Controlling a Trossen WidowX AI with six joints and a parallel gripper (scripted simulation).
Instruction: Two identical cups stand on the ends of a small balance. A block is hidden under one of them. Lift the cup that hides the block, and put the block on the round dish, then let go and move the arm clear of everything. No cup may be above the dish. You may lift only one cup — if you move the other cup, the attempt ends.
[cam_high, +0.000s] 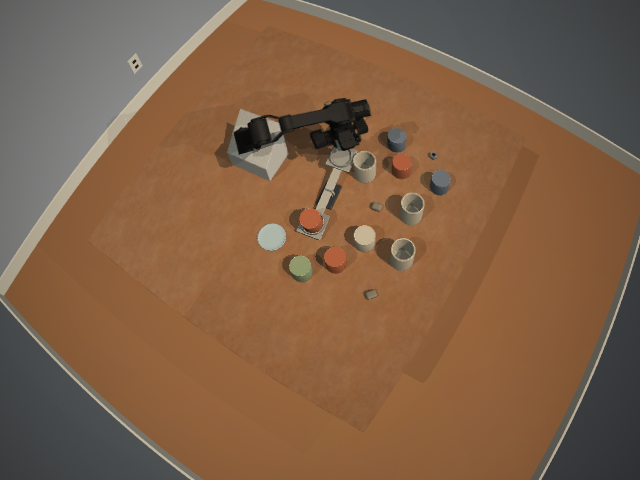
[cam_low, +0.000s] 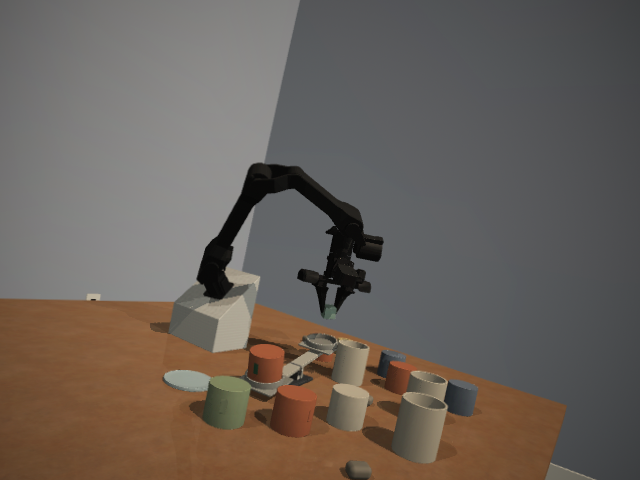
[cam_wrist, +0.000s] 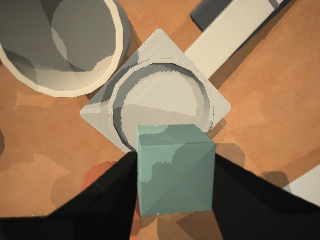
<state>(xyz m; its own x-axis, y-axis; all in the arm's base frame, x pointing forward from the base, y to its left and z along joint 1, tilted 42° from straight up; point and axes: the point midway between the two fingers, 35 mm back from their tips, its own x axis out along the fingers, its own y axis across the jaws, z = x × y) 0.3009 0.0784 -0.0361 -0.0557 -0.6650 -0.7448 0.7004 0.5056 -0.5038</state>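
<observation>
Now: the orange cup 10 mm ahead of my gripper tip, 280 mm to the right of it and 90 mm below it. Also, from my gripper tip: round pale blue dish (110 mm behind, 350 mm to the right, 150 mm below); cream cup (180 mm ahead, 220 mm to the right, 120 mm below); pale green block (10 mm above).
</observation>
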